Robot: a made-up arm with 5 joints.
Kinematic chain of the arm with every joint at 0, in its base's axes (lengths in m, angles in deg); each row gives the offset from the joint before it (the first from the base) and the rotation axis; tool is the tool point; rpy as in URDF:
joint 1: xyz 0.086 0 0.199 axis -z
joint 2: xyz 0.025 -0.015 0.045 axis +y
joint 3: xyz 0.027 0 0.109 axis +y
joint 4: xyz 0.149 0 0.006 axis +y
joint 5: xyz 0.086 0.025 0 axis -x
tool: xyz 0 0 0 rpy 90 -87.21 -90
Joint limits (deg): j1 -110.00..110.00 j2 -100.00..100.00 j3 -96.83..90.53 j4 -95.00..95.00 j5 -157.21..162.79
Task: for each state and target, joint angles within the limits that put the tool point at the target. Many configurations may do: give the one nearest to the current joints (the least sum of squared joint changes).
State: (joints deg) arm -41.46 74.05 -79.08 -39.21 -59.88
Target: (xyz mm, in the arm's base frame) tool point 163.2 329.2 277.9
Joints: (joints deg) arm -75.11 87.83 -81.69 -57.03 -59.88
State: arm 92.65 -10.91 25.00 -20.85 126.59
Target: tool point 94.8 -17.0 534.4
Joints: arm 94.12 -60.79 4.17 -35.83 126.59
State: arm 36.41 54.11 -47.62 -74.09 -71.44
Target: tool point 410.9 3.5 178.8
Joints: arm 1.15 77.06 -32.29 -70.50 -71.44
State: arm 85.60 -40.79 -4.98 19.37 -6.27
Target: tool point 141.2 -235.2 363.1
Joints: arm 79.16 -20.47 11.27 24.15 -6.27
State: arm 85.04 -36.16 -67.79 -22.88 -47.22
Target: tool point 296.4 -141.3 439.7
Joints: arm 36.15 -9.54 -9.48 -1.03 -47.22
